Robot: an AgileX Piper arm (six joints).
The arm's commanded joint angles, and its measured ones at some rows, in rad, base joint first. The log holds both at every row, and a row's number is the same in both.
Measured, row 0:
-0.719, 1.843, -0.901, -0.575, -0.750, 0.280
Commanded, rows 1 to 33:
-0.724, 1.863, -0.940, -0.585, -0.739, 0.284
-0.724, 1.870, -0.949, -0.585, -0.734, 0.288
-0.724, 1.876, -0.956, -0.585, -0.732, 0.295
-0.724, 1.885, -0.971, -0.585, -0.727, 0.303
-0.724, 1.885, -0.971, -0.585, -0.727, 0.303
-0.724, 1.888, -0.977, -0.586, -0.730, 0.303
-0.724, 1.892, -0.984, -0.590, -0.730, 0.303
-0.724, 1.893, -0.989, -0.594, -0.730, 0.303
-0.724, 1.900, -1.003, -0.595, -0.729, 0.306
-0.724, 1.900, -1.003, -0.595, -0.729, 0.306
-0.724, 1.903, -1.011, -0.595, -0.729, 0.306
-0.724, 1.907, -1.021, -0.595, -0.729, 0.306
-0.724, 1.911, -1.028, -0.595, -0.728, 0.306
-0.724, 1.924, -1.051, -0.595, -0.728, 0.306
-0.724, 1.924, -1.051, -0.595, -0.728, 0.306
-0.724, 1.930, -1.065, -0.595, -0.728, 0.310
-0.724, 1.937, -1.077, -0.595, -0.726, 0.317
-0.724, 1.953, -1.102, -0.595, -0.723, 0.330
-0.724, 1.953, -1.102, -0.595, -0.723, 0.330
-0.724, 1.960, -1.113, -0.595, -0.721, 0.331
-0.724, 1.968, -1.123, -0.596, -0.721, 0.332
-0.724, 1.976, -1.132, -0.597, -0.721, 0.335
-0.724, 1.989, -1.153, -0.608, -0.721, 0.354
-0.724, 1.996, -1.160, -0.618, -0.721, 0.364
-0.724, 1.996, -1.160, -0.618, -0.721, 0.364
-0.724, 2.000, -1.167, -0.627, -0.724, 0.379
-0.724, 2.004, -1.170, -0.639, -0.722, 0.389
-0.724, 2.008, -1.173, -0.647, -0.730, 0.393
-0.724, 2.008, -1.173, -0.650, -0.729, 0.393
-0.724, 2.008, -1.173, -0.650, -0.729, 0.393
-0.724, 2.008, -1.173, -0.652, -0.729, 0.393
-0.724, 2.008, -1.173, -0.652, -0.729, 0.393
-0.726, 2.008, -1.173, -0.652, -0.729, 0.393
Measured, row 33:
-0.750, 2.002, -1.147, -0.588, -0.657, 0.392
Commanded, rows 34 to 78:
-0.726, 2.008, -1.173, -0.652, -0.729, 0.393
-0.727, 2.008, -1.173, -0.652, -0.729, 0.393
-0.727, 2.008, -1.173, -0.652, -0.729, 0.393
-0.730, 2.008, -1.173, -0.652, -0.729, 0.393
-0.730, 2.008, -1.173, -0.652, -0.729, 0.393
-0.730, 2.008, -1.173, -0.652, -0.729, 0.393
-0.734, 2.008, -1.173, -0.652, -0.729, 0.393
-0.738, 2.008, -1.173, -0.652, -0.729, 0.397
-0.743, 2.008, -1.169, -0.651, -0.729, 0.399
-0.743, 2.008, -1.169, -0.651, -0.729, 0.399
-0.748, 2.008, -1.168, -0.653, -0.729, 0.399
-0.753, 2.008, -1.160, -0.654, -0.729, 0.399
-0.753, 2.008, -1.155, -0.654, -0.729, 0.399
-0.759, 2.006, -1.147, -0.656, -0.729, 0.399
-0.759, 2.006, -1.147, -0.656, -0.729, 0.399
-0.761, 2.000, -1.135, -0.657, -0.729, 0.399
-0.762, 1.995, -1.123, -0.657, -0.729, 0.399
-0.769, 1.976, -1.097, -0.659, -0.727, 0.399
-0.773, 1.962, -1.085, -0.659, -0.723, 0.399
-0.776, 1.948, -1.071, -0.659, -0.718, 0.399
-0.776, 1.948, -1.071, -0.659, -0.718, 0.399
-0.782, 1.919, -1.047, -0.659, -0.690, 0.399
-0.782, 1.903, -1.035, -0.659, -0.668, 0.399
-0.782, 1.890, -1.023, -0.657, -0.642, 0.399
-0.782, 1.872, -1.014, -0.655, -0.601, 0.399
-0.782, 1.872, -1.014, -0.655, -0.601, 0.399
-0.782, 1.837, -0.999, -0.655, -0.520, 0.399
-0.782, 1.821, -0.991, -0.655, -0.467, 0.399
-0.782, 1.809, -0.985, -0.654, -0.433, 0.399
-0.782, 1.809, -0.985, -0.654, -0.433, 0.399
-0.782, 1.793, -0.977, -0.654, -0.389, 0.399
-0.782, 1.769, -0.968, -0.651, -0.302, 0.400
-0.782, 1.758, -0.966, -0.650, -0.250, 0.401
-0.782, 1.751, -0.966, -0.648, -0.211, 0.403
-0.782, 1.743, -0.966, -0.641, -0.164, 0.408
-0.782, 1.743, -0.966, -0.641, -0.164, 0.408
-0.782, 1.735, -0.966, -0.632, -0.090, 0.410
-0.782, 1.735, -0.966, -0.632, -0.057, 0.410
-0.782, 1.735, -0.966, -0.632, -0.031, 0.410
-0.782, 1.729, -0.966, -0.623, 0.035, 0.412
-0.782, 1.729, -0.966, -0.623, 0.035, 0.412
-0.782, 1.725, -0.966, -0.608, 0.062, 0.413
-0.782, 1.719, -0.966, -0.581, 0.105, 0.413
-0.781, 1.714, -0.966, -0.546, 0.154, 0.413
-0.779, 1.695, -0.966, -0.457, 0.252, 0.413
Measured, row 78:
-0.777, 1.730, -0.968, -0.562, 0.125, 0.409
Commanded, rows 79 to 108:
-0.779, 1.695, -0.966, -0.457, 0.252, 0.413
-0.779, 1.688, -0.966, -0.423, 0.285, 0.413
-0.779, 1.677, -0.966, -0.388, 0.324, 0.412
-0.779, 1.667, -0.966, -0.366, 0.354, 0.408
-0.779, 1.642, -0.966, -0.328, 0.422, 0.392
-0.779, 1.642, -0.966, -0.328, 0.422, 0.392
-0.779, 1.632, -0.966, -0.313, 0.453, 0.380
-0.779, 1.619, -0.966, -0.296, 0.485, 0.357
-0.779, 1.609, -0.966, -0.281, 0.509, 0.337
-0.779, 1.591, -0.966, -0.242, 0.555, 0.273
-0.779, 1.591, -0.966, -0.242, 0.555, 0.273
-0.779, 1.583, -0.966, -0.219, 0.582, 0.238
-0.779, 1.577, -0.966, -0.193, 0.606, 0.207
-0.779, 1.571, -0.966, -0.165, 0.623, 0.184
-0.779, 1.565, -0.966, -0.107, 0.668, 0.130
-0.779, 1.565, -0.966, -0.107, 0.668, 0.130
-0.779, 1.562, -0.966, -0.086, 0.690, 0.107
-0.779, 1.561, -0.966, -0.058, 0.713, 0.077
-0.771, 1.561, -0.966, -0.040, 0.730, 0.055
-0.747, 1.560, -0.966, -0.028, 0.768, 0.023
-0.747, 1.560, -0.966, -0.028, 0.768, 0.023
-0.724, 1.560, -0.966, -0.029, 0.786, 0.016
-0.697, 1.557, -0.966, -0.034, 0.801, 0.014
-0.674, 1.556, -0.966, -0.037, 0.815, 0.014
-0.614, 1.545, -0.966, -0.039, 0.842, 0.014
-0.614, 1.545, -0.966, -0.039, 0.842, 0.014
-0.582, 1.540, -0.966, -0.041, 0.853, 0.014
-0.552, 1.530, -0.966, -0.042, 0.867, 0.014
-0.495, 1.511, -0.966, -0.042, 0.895, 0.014
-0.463, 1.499, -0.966, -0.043, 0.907, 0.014
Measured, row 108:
-0.532, 1.532, -0.967, -0.038, 0.866, 0.020
